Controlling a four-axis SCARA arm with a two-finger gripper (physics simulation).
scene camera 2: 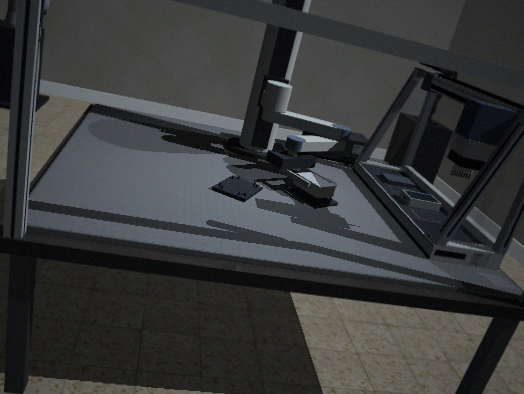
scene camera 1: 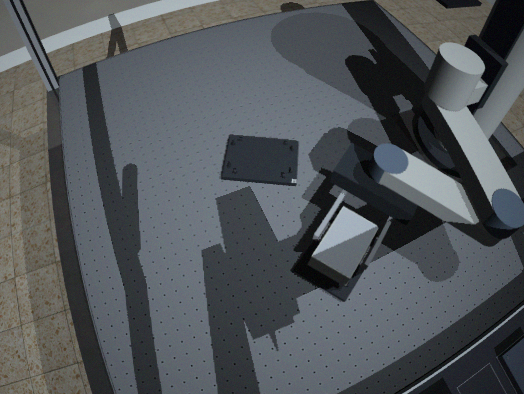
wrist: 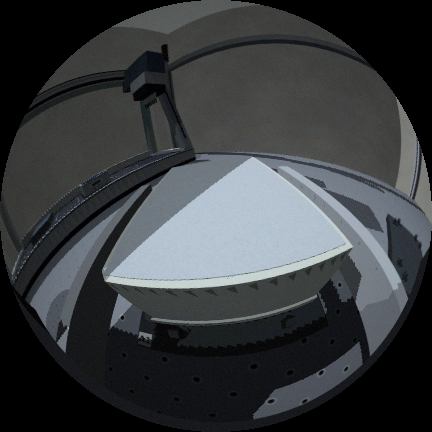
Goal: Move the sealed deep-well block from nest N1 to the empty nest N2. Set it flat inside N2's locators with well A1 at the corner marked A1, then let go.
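Seen in the pictures: gripper, fingertip midpoint: (scene camera 2: pixel 319 184) (scene camera 1: pixel 340 252) (wrist: pixel 214 183); arm's base at its link origin: (scene camera 2: pixel 254 150).
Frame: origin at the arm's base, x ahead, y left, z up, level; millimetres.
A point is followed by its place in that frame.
The white sealed block (scene camera 1: pixel 344 242) {y 146, x 492, z 83 mm} (scene camera 2: pixel 316 185) {y 134, x 544, z 80 mm} (wrist: pixel 225 230) {y 121, x 450, z 83 mm} is level between the fingers. My gripper (scene camera 1: pixel 341 251) {y 158, x 505, z 72 mm} (scene camera 2: pixel 320 184) {y 158, x 505, z 72 mm} (wrist: pixel 214 183) {y 158, x 505, z 72 mm} is shut on its long sides. The dark nest N2 (scene camera 1: pixel 344 296) {y 229, x 522, z 24 mm} (scene camera 2: pixel 327 203) {y 190, x 549, z 24 mm} (wrist: pixel 240 336) {y 105, x 429, z 25 mm} lies right beneath, and its edges look roughly parallel to the block's. The block is very low over it; whether it touches or sits inside the locators is hidden. The A1 tag (wrist: pixel 145 339) {y 151, x 394, z 25 mm} shows at the nest's near left corner in the wrist view. The block's own A1 well cannot be made out. Nest N1 (scene camera 1: pixel 260 160) {y -124, x 541, z 25 mm} (scene camera 2: pixel 237 187) {y -135, x 549, z 25 mm} (wrist: pixel 405 255) is empty.
The arm's column (scene camera 2: pixel 257 115) {y -36, x 65, z 172 mm} stands behind the nests. A framed machine with a pipetting head (scene camera 2: pixel 467 135) {y 465, x 772, z 401 mm} (wrist: pixel 145 75) {y 469, x 695, z 368 mm} stands at the table's right side in scene camera 2, with a pale tray (scene camera 2: pixel 421 200) {y 545, x 531, z 92 mm} on its deck. Hard shadows cross the perforated table (scene camera 1: pixel 170 280) {y 63, x 816, z 13 mm}.
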